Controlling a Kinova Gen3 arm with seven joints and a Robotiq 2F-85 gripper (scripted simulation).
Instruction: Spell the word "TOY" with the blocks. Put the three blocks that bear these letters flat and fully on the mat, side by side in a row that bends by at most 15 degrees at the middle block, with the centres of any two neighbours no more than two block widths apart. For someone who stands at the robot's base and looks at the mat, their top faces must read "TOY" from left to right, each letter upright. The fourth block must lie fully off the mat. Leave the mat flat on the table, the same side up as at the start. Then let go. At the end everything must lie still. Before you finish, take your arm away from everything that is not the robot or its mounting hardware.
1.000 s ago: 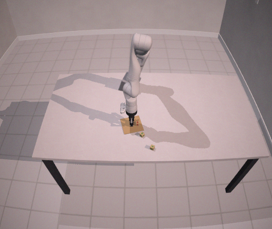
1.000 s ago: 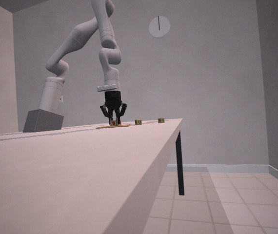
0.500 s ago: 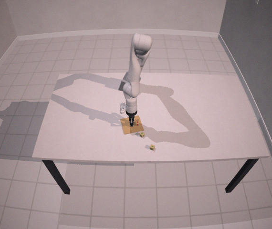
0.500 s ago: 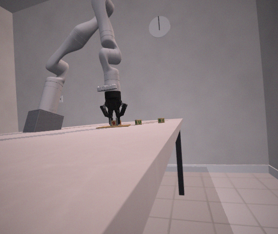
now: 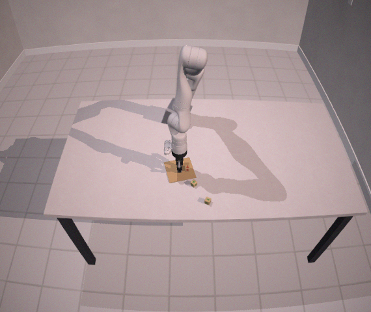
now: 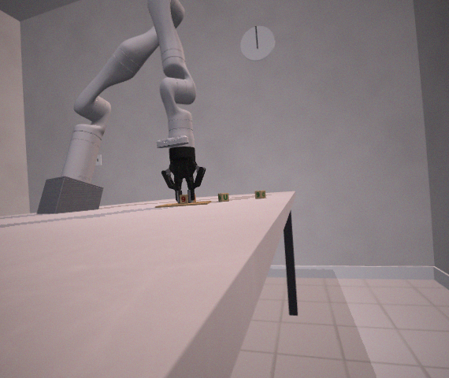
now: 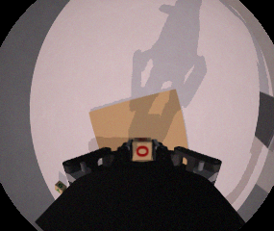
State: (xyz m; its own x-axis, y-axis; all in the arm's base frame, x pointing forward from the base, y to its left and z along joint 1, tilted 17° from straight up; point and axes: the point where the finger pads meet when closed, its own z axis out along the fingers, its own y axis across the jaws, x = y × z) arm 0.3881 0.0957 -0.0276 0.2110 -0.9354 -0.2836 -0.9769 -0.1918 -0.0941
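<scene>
Right now the mat is 20 mm below my hand.
</scene>
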